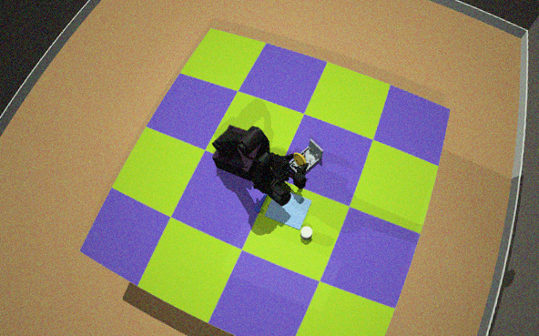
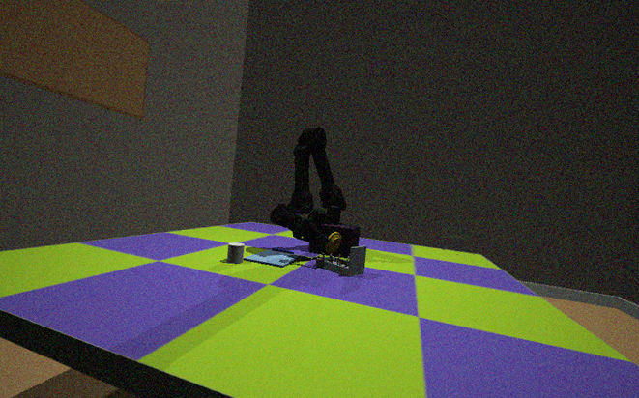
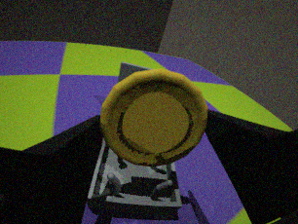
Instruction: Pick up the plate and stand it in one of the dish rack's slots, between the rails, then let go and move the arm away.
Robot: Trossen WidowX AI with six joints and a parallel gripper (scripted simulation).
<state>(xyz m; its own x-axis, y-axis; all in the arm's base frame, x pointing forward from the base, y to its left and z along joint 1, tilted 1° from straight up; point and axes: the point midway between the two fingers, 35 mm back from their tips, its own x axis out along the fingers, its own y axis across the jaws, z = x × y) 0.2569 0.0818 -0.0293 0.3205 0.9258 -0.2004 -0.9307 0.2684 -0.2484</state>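
Right now my gripper tip is 10 mm short of the grey dish rack, 20 mm to the right of it and 50 mm above it. Also, from my gripper tip: yellow plate 10 mm to the right; blue mat 40 mm ahead, 190 mm to the right, 70 mm below; blue spoon 70 mm behind, 230 mm to the right, 70 mm below.
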